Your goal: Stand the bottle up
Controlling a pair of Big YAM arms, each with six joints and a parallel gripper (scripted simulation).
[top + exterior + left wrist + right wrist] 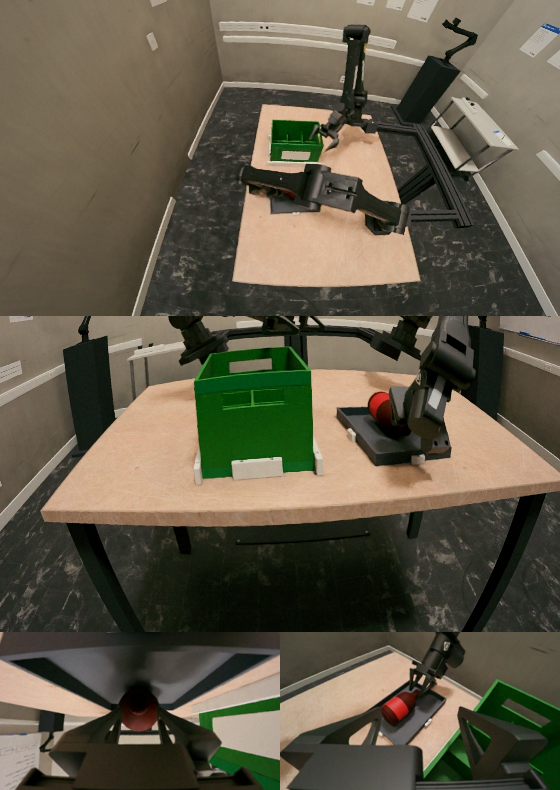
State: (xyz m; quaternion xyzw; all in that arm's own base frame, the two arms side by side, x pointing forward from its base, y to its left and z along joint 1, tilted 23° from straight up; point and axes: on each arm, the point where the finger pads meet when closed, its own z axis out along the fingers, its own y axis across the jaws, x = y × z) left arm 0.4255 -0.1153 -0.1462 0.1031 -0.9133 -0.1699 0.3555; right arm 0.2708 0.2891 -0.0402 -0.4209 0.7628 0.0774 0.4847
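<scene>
The red bottle is 6 cm behind my left hand and 1 cm below it. From my left hand the other things lie so: green crate 5 cm behind, 29 cm to the right, 3 cm above; dark grey tray 5 cm behind, 4 cm below.
</scene>
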